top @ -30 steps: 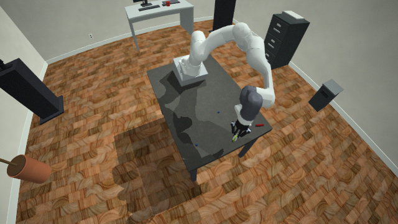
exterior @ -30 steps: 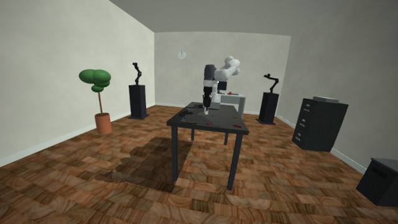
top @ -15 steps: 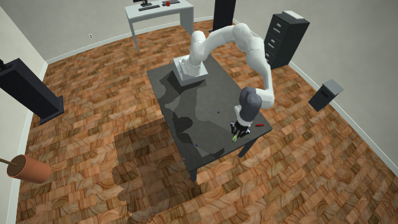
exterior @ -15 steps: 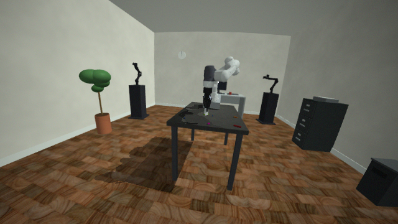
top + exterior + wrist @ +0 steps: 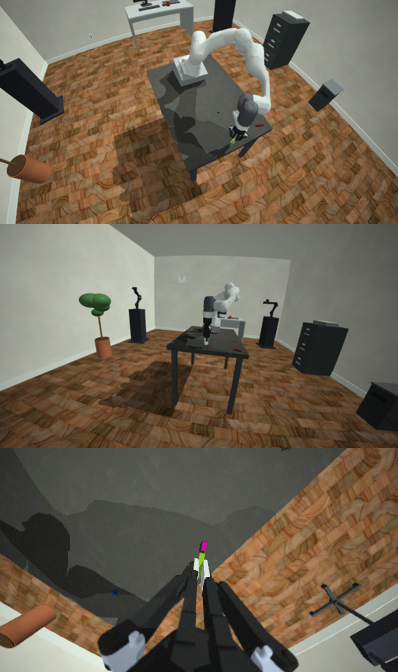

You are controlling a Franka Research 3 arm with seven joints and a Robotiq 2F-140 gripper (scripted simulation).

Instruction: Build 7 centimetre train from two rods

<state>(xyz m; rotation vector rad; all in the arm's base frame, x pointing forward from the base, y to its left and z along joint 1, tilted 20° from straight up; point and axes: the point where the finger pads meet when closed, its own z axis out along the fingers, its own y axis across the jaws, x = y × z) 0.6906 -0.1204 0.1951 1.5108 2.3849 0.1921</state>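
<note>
The magenta rod is 70 mm below my hand, 30 mm to the left of it and 10 mm behind it. The rest, counted from my hand: orange rod 370 mm to the left, 270 mm behind, 70 mm below; then lime rod 30 mm below; then red rod 300 mm to the left, 70 mm below, 20 mm ahead.
</note>
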